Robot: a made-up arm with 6 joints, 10 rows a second.
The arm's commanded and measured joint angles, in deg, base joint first. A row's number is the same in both.
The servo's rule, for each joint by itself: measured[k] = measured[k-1] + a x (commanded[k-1-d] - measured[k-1]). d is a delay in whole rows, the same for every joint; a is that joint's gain. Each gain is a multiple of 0.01, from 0.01 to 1. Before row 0 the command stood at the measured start. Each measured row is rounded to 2 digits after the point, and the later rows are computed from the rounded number. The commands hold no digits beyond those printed.
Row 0, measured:
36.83, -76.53, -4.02, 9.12, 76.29, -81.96
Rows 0 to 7, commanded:
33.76, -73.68, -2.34, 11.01, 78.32, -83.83
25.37, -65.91, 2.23, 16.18, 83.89, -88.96
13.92, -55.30, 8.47, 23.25, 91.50, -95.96
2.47, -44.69, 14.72, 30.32, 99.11, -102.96
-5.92, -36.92, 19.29, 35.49, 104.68, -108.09
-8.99, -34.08, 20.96, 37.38, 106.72, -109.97
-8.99, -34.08, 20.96, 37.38, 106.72, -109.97
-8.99, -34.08, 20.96, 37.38, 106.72, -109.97
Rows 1 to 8, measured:
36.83, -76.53, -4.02, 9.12, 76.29, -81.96
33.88, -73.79, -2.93, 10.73, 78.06, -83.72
25.71, -66.23, 0.42, 15.36, 83.13, -88.65
14.39, -55.74, 5.65, 22.07, 90.41, -95.52
2.95, -45.13, 11.55, 29.08, 97.98, -102.51
-5.57, -37.25, 16.58, 34.53, 103.81, -107.76
-8.85, -34.21, 19.43, 36.95, 106.34, -109.84
-8.98, -34.09, 20.42, 37.32, 106.67, -109.96
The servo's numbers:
d 1
a 0.96 0.96 0.65 0.85 0.87 0.94

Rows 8 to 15, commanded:
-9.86, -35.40, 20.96, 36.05, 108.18, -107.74
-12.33, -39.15, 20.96, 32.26, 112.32, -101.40
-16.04, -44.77, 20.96, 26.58, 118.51, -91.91
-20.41, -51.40, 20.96, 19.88, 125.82, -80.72
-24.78, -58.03, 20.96, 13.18, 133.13, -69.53
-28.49, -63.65, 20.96, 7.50, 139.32, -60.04
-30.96, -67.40, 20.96, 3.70, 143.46, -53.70
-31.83, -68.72, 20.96, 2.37, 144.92, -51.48
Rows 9 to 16, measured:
-8.99, -34.08, 20.77, 37.37, 106.71, -109.97
-9.83, -35.35, 20.89, 36.25, 107.99, -107.87
-12.23, -39.00, 20.94, 32.86, 111.76, -101.79
-15.89, -44.54, 20.95, 27.52, 117.63, -92.50
-20.23, -51.13, 20.96, 21.03, 124.76, -81.43
-24.60, -57.75, 20.96, 14.36, 132.04, -70.24
-28.33, -63.41, 20.96, 8.53, 138.37, -60.65
-30.85, -67.24, 20.96, 4.42, 142.80, -54.12

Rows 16 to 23, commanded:
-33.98, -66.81, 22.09, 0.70, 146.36, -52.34
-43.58, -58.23, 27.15, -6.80, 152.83, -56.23
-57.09, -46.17, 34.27, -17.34, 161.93, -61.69
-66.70, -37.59, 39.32, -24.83, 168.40, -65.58
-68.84, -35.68, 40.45, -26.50, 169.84, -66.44
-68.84, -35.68, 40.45, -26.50, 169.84, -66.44
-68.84, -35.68, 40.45, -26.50, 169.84, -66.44
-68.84, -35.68, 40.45, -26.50, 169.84, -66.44
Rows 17 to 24, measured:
-31.79, -68.66, 20.96, 2.68, 144.64, -51.64
-33.89, -66.88, 21.69, 1.00, 146.14, -52.30
-43.19, -58.58, 25.24, -5.63, 151.96, -55.99
-56.53, -46.67, 31.11, -15.58, 160.63, -61.35
-66.29, -37.95, 36.45, -23.44, 167.39, -65.33
-68.74, -35.77, 39.05, -26.04, 169.52, -66.37
-68.84, -35.68, 39.96, -26.43, 169.80, -66.44
-68.84, -35.68, 40.28, -26.49, 169.83, -66.44

